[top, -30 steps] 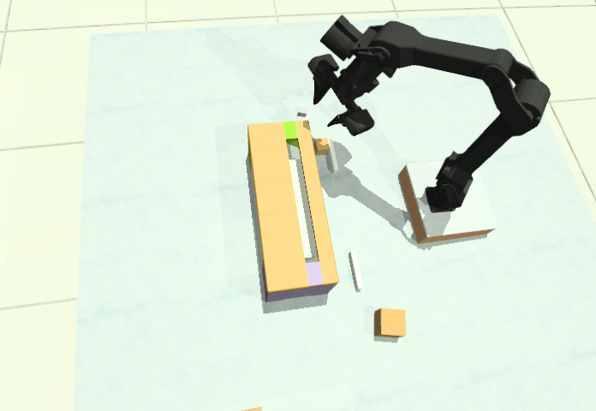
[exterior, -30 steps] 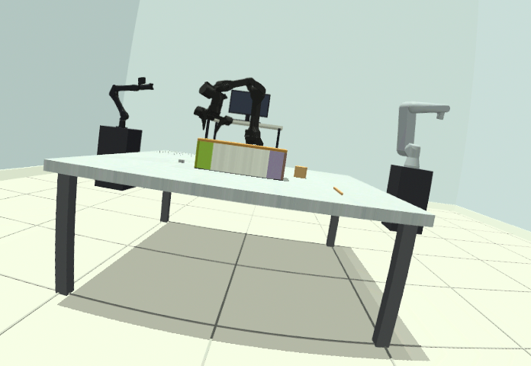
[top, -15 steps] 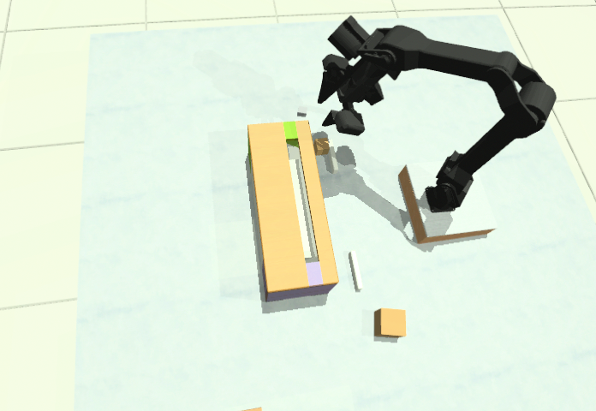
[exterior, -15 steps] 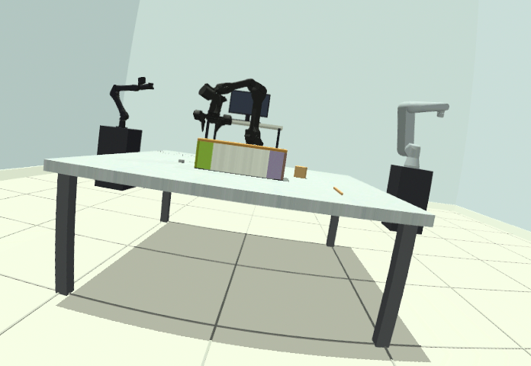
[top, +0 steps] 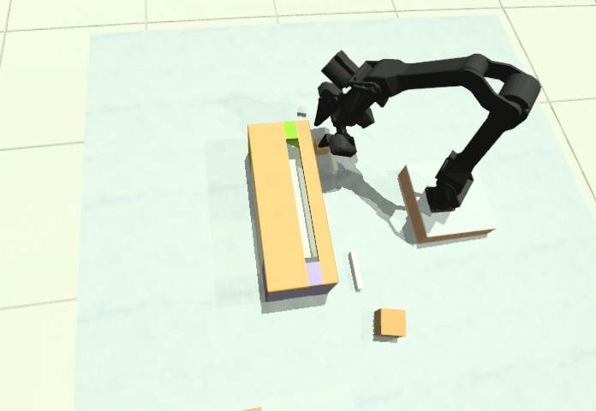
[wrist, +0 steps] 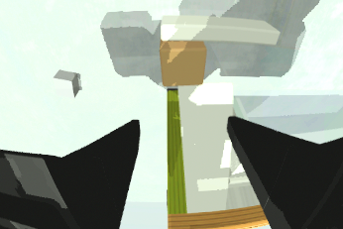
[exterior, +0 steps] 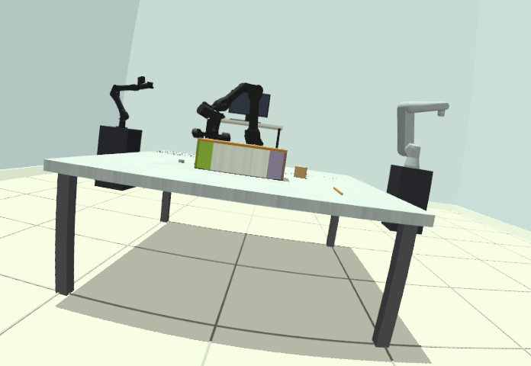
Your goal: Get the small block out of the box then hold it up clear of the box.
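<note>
Now: the small tan block 2 cm behind my gripper tip and 5 cm below it. From my gripper tip the other things lie so: larger tan cube: 10 cm behind, 46 cm to the left, 4 cm below; tiny grey piece: 2 cm ahead, 12 cm to the right, 6 cm below; long tan box: 6 cm ahead, 18 cm to the left, 1 cm below.
</note>
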